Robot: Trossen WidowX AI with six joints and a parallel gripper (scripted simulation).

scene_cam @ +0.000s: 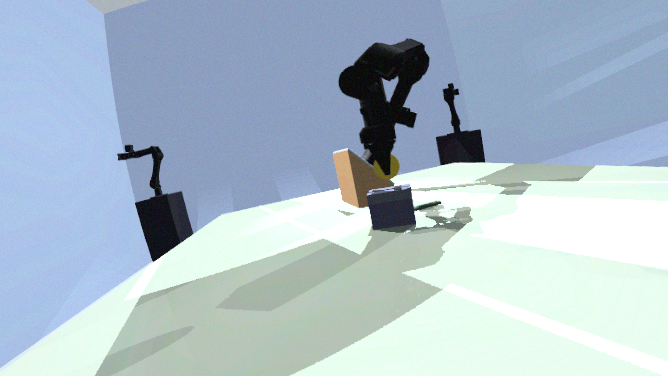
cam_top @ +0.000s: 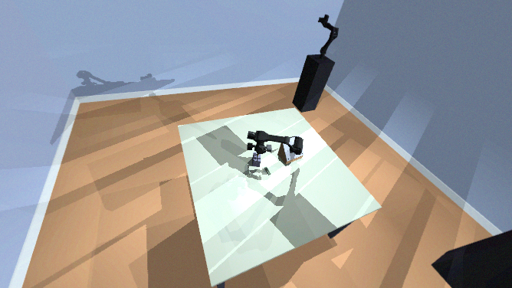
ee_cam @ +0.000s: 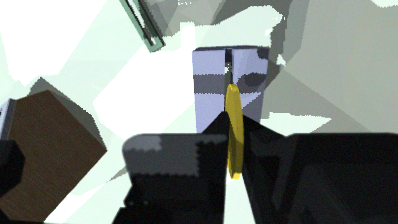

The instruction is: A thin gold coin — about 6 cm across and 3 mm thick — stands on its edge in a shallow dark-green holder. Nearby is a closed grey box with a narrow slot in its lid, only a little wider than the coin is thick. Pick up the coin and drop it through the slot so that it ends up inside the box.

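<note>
Right now my gripper tip is 20 mm below the gold coin.
</note>
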